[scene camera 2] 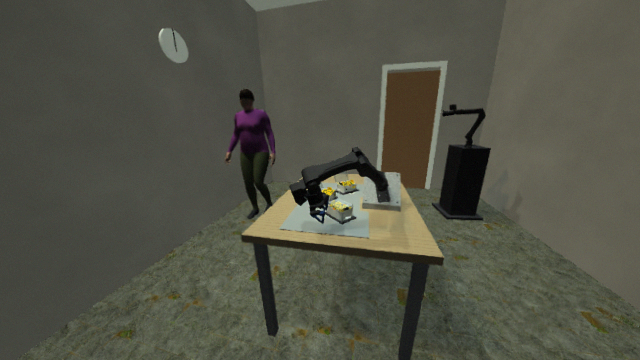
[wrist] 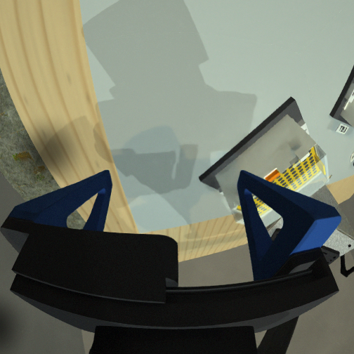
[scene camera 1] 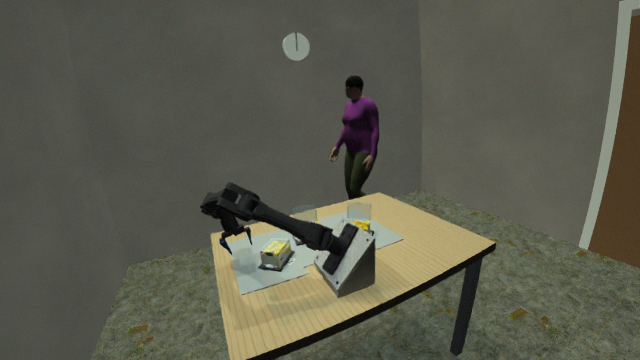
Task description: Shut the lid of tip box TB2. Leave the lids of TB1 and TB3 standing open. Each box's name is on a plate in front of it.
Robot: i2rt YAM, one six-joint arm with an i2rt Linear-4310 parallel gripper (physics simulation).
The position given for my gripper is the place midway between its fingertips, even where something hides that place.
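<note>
My gripper is here in the wrist view, at its own spot (wrist: 174, 177), and I see a clear lid (wrist: 306, 177) there too. A grey mat (scene camera 1: 246, 258) is also part of what I see, and the wrist view gives me the mat (wrist: 175, 92) as well.
</note>
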